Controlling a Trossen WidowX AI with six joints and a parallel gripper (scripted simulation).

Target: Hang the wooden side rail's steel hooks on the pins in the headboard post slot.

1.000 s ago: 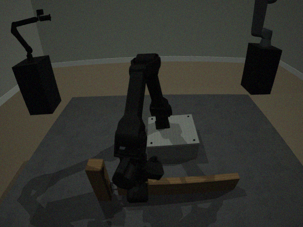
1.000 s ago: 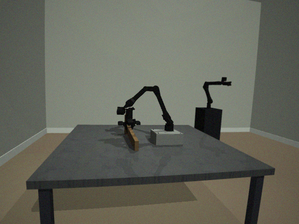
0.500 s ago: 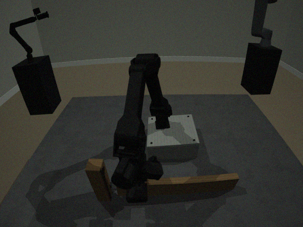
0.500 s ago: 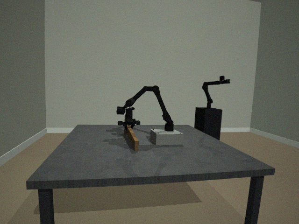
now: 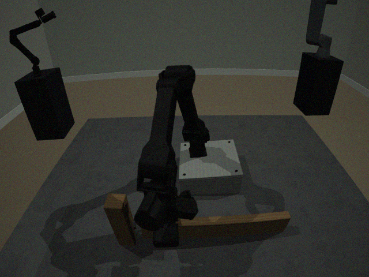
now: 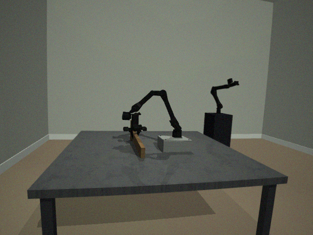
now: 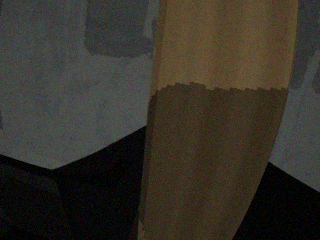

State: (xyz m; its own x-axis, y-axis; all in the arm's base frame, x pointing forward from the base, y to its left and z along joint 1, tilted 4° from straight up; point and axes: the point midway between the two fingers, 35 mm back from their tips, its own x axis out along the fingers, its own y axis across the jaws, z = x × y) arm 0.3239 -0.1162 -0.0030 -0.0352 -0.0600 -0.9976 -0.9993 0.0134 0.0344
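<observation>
Right now my gripper tip is 13 cm to the left of the wooden headboard post, 4 cm below it and 1 cm past it.
</observation>
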